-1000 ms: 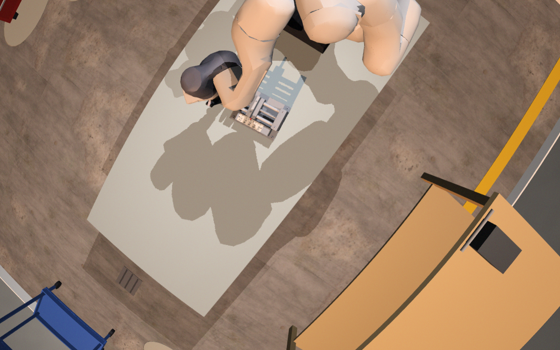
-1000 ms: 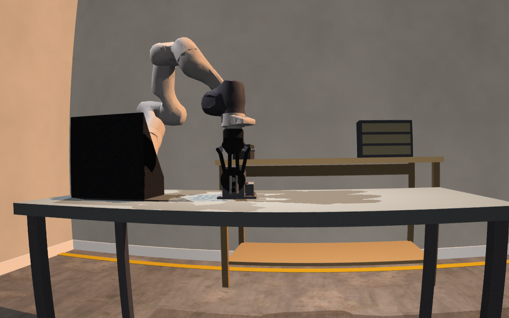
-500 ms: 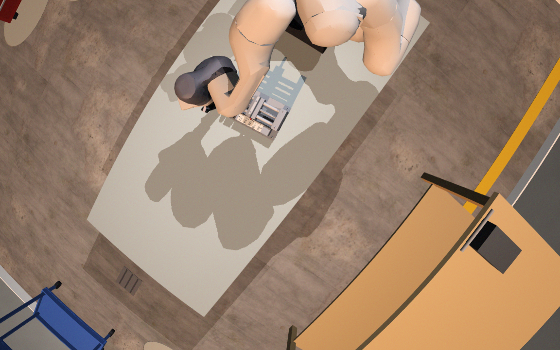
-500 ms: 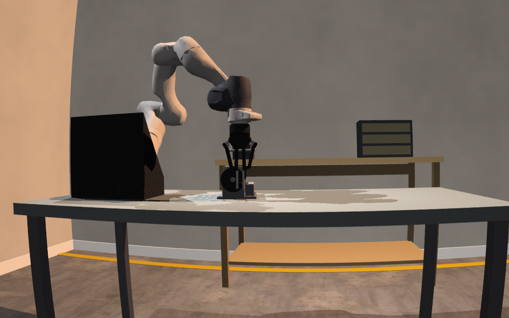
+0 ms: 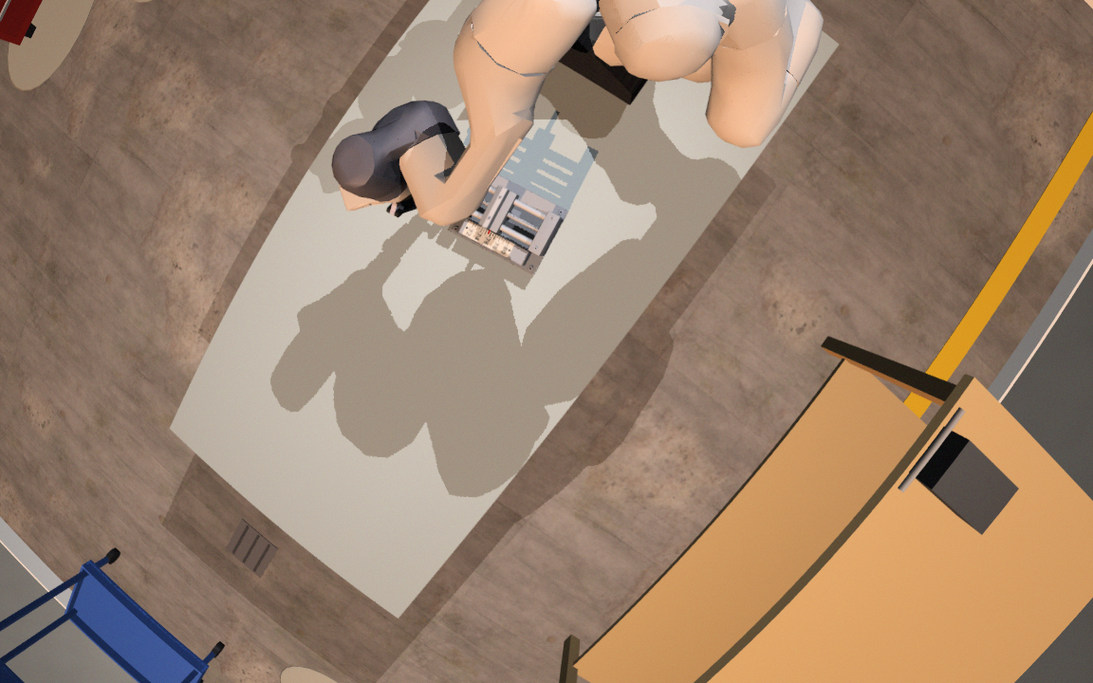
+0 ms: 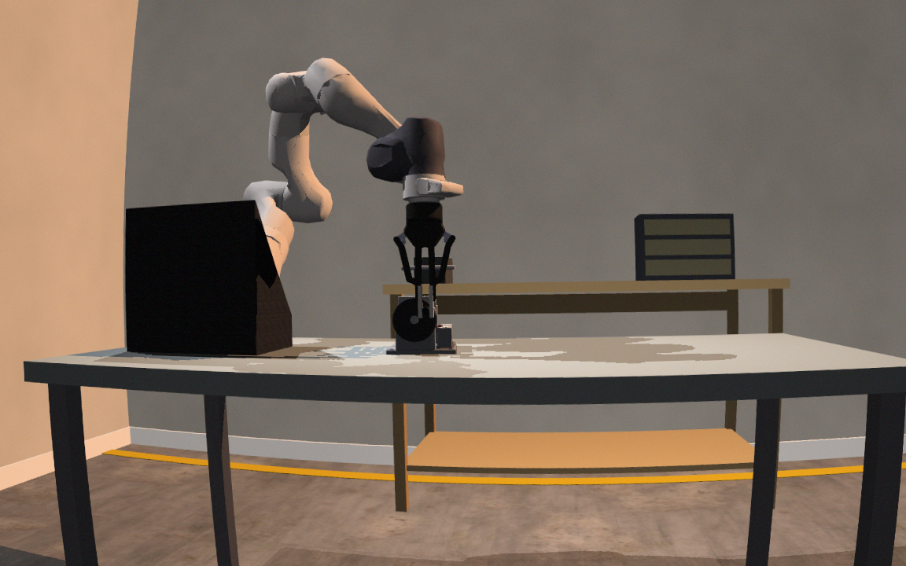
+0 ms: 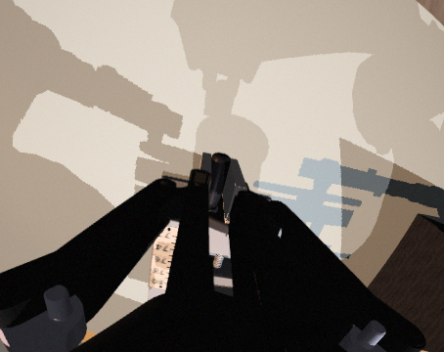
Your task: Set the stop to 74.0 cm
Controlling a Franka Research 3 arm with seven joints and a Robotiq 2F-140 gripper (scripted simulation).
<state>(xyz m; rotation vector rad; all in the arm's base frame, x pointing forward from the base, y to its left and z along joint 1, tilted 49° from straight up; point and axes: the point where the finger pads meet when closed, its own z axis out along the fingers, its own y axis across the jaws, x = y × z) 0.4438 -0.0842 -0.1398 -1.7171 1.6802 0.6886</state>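
Right now the black handwheel is 1 cm behind my hand, 2 cm to the left of it and 2 cm below it.
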